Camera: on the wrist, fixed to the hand. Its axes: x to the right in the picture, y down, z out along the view.
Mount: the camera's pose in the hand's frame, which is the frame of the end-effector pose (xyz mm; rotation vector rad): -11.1 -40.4 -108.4 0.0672 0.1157 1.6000
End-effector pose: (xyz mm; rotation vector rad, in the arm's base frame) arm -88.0 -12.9 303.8 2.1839 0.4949 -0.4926
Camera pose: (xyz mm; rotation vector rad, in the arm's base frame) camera -98.4 94.5 346.9 1.9482 -1.1947 0.5037
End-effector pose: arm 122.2 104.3 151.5 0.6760 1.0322 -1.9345
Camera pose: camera 101.7 214.3 120.1 1.1398 0.1937 -0.5087
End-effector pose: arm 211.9 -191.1 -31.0 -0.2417 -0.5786 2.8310
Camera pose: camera 253.2 -118.6 -111.8 0.5709 0.0994 -1.7667
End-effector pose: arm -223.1 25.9 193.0 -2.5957 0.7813 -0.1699
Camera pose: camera -237.4 23.4 308.3 -1.2213 2.4379 0.1451
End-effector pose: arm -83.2 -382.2 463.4 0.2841 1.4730 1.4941
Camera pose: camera -139.1 -467.6 407.9 -1.4449 -1.1047 -2.2200
